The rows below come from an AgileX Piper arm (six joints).
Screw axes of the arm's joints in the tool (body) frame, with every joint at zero. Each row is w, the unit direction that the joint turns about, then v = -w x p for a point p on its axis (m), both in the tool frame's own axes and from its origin. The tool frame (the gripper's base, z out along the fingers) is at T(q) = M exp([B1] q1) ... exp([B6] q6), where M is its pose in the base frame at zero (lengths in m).
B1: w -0.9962 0 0.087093 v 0.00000 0.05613 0.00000
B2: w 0 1 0 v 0.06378 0.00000 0.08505
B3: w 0 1 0 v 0.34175 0.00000 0.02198
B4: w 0 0 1 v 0.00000 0.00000 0.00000
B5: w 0 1 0 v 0.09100 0.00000 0.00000
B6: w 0 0 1 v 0.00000 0.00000 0.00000
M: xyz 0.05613 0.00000 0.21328 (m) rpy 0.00 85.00 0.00 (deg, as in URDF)
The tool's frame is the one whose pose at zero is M.
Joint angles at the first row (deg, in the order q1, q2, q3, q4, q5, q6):
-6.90, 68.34, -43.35, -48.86, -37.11, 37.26
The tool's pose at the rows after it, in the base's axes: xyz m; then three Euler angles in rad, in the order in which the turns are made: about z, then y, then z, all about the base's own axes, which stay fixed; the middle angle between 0 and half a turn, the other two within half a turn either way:
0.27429 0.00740 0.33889 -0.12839 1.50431 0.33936
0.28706 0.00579 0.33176 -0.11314 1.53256 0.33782
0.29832 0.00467 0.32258 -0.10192 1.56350 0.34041
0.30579 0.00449 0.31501 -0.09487 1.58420 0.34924
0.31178 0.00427 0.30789 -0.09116 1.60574 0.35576
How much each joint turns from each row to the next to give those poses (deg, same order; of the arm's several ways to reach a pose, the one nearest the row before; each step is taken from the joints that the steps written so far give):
0.00, 3.45, -2.17, -0.04, 1.13, 0.11
0.00, 3.01, -1.37, -0.11, 0.14, 0.24
0.00, 2.84, -0.95, -0.31, -0.06, 0.06
0.00, 2.04, -0.51, -0.40, -0.48, 0.03
0.00, 1.71, -0.38, -0.50, -0.21, 0.01

